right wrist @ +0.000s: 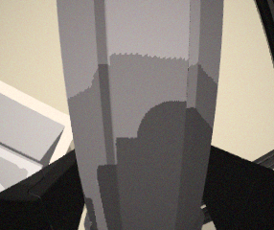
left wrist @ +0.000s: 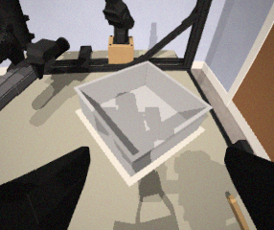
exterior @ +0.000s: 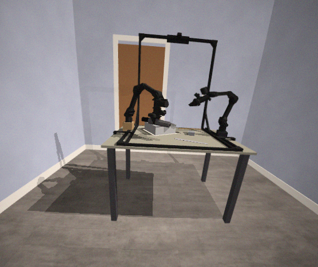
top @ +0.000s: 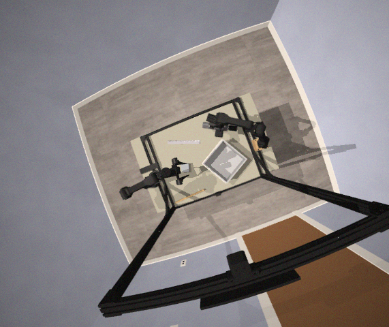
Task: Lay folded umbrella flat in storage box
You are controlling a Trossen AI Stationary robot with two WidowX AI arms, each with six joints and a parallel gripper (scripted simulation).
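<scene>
My right gripper is now 1 cm above the folded umbrella. Also, from my right hand: storage box: 28 cm behind, 5 cm to the left, 12 cm below; then white ruler: 1 cm ahead, 33 cm to the left, 17 cm below; then grey cube: 22 cm behind, 39 cm to the left, 16 cm below.
</scene>
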